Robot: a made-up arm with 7 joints. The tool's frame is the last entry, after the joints.
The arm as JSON. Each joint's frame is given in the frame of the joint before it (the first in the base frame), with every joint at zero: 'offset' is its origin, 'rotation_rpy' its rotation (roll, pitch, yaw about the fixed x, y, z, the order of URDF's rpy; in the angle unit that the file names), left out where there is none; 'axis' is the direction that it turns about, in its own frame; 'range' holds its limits. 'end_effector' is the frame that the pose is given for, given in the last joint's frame.
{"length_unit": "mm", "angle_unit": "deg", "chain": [
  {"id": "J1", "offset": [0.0, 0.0, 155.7], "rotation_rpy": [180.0, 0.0, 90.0], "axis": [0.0, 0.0, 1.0], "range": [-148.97, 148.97]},
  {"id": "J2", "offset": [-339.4, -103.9, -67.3], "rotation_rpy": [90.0, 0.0, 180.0], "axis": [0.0, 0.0, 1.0], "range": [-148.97, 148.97]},
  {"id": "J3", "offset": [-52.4, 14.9, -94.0], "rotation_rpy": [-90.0, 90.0, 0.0], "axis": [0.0, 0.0, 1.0], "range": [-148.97, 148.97]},
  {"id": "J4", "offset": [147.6, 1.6, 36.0], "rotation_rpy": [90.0, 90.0, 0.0], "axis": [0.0, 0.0, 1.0], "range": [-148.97, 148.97]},
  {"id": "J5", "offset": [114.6, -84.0, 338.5], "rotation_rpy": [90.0, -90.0, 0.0], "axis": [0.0, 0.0, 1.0], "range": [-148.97, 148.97]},
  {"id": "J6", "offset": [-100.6, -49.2, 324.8], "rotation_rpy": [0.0, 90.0, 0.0], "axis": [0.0, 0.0, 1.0], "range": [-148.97, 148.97]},
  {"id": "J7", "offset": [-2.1, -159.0, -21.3], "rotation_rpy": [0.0, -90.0, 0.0], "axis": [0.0, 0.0, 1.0], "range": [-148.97, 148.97]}
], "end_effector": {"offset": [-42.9, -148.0, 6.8], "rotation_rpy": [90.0, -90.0, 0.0]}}
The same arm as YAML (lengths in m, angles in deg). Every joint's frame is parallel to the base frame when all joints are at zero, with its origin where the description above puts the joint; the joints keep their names.
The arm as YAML. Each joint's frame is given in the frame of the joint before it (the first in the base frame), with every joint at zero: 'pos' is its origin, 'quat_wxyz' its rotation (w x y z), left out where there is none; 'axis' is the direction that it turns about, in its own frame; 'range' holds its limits. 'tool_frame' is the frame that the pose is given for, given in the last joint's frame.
length_unit: m
angle_unit: deg
joints:
  - joint: J1
    pos: [0.0, 0.0, 0.1557]
    axis: [0.0, 0.0, -1.0]
    range: [-148.97, 148.97]
  - joint: J2
    pos: [-0.1039, -0.3394, 0.0673]
    axis: [1.0, 0.0, 0.0]
    range: [-148.97, 148.97]
  - joint: J3
    pos: [-0.094, 0.0524, -0.0149]
    axis: [0.0, 0.0, -1.0]
    range: [-148.97, 148.97]
  - joint: J4
    pos: [-0.1476, 0.0016, -0.036]
    axis: [0.0, -1.0, 0.0]
    range: [-148.97, 148.97]
  - joint: J5
    pos: [0.084, -0.3385, 0.1146]
    axis: [1.0, 0.0, 0.0]
    range: [-148.97, 148.97]
  - joint: J6
    pos: [0.3248, 0.1006, 0.0492]
    axis: [0.0, -1.0, 0.0]
    range: [-148.97, 148.97]
  - joint: J7
    pos: [0.0021, 0.0213, 0.159]
    axis: [1.0, 0.0, 0.0]
    range: [-148.97, 148.97]
tool_frame:
  pos: [0.0068, 0.0429, 0.148]

